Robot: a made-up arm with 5 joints. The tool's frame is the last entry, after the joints. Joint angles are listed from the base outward.
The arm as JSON. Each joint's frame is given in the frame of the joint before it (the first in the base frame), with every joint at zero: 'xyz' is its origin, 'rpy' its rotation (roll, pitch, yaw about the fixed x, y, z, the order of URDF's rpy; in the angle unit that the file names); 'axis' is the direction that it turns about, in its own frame. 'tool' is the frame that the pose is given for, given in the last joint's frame.
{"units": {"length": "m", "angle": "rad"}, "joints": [
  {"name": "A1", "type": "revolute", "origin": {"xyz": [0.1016, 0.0, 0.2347], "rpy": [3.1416, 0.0, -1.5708]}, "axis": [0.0, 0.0, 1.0]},
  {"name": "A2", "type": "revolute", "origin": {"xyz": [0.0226, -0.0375, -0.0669], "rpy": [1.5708, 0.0, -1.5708]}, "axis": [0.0, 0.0, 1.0]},
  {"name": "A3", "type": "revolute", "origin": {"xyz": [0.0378, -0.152, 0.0], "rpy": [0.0, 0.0, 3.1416]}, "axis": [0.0, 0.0, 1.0]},
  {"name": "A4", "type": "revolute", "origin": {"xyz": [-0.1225, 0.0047, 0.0], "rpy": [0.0, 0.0, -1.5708]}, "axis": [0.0, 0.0, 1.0]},
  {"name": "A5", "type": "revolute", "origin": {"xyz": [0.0, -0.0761, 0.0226], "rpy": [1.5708, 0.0, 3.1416]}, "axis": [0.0, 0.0, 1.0]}
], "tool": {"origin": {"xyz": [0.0, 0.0, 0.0], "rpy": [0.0, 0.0, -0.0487]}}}
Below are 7 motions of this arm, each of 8 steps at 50 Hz.
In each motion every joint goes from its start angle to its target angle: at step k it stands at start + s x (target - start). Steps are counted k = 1, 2, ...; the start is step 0. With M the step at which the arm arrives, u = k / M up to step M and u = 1 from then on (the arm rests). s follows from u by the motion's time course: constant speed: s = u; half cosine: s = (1 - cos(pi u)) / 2; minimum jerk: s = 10 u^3 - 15 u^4 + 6 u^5.
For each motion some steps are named. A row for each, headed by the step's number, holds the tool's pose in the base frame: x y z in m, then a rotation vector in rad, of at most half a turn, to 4 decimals.
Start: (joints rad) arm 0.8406 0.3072 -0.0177 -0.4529 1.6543
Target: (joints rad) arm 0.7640 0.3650 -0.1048 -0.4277 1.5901
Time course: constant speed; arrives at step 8
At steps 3, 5, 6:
3: 0.3194 -0.2297 0.4166 -1.6469 -0.6466 0.5628
5: 0.3252 -0.2269 0.4163 -1.6365 -0.6759 0.5648
6: 0.3281 -0.2255 0.4161 -1.6311 -0.6906 0.5657

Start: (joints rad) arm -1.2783 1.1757 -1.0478 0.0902 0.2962
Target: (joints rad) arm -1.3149 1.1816 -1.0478 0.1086 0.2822
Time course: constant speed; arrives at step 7
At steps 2, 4, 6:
2: 0.2098 0.3733 0.2968 0.7322 -1.2710 1.2762
4: 0.2058 0.3743 0.2958 0.7382 -1.2603 1.2841
6: 0.2019 0.3753 0.2948 0.7441 -1.2495 1.2920

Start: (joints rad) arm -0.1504 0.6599 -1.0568 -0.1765 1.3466
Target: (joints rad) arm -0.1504 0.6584 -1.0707 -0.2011 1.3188
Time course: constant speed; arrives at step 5
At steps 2, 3, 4, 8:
2: 0.4324 0.0501 0.4933 -1.2266 -1.9213 0.8018
3: 0.4319 0.0501 0.4941 -1.2249 -1.9305 0.7939
4: 0.4314 0.0500 0.4950 -1.2232 -1.9397 0.7861
8: 0.4308 0.0499 0.4959 -1.2214 -1.9488 0.7782

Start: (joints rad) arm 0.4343 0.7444 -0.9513 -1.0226 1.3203
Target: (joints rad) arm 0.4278 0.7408 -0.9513 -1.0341 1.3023
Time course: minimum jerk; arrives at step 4
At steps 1, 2, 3, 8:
1: 0.3852 -0.1313 0.4894 -2.1251 -1.8606 0.1967
2: 0.3850 -0.1303 0.4899 -2.1202 -1.8745 0.1925
3: 0.3848 -0.1294 0.4904 -2.1151 -1.8884 0.1884
8: 0.3847 -0.1291 0.4905 -2.1138 -1.8920 0.1873

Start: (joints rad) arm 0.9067 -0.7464 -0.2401 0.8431 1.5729
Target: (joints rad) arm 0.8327 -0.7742 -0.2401 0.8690 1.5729
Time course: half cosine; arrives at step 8
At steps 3, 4, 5, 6, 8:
3: 0.1643 -0.0765 0.5544 -1.6223 -0.6232 0.4734
4: 0.1646 -0.0746 0.5544 -1.6191 -0.6352 0.4837
5: 0.1648 -0.0727 0.5543 -1.6159 -0.6472 0.4940
6: 0.1649 -0.0712 0.5543 -1.6131 -0.6573 0.5027
8: 0.1650 -0.0697 0.5542 -1.6106 -0.6665 0.5106

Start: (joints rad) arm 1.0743 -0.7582 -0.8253 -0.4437 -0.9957
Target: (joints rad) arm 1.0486 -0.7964 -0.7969 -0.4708 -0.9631
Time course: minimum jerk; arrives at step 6
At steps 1, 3, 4, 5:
1: 0.0636 0.0700 0.6285 0.0431 2.8600 -0.5807
3: 0.0607 0.0732 0.6265 0.0474 2.8429 -0.5950
4: 0.0589 0.0751 0.6252 0.0501 2.8320 -0.6036
5: 0.0578 0.0762 0.6245 0.0517 2.8254 -0.6087

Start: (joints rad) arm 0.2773 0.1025 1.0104 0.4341 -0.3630
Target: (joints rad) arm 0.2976 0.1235 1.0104 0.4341 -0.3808
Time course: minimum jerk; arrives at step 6
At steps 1, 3, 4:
1: 0.2466 -0.0414 0.2650 0.0016 -0.0235 -0.6903
3: 0.2459 -0.0427 0.2639 0.0009 -0.0135 -0.7080
4: 0.2454 -0.0434 0.2632 0.0005 -0.0073 -0.7191

